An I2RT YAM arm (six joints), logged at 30 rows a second.
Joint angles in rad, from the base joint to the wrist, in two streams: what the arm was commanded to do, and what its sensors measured. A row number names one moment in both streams.
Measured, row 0:
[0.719, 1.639, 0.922, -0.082, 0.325, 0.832]
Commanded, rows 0 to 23:
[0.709, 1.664, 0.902, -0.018, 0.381, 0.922]
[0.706, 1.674, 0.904, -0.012, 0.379, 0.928]
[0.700, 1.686, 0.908, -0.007, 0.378, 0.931]
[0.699, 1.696, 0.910, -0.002, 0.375, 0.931]
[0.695, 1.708, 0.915, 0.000, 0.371, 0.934]
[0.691, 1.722, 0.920, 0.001, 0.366, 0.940]
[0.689, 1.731, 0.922, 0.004, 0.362, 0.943]
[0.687, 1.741, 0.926, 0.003, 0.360, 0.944]
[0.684, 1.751, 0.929, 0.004, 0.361, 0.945]
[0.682, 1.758, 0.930, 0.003, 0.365, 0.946]
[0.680, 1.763, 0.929, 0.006, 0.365, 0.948]
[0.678, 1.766, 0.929, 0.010, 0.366, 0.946]
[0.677, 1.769, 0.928, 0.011, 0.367, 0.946]
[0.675, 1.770, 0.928, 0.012, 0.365, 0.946]
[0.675, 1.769, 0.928, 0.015, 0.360, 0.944]
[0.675, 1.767, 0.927, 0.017, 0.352, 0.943]
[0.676, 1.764, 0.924, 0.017, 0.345, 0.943]
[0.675, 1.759, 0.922, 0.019, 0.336, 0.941]
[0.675, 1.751, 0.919, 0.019, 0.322, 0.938]
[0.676, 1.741, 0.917, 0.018, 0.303, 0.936]
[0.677, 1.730, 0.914, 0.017, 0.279, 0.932]
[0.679, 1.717, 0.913, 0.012, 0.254, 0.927]
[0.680, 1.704, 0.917, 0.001, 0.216, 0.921]
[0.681, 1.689, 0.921, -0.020, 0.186, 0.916]
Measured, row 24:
[0.682, 1.746, 0.921, 0.010, 0.271, 0.911]
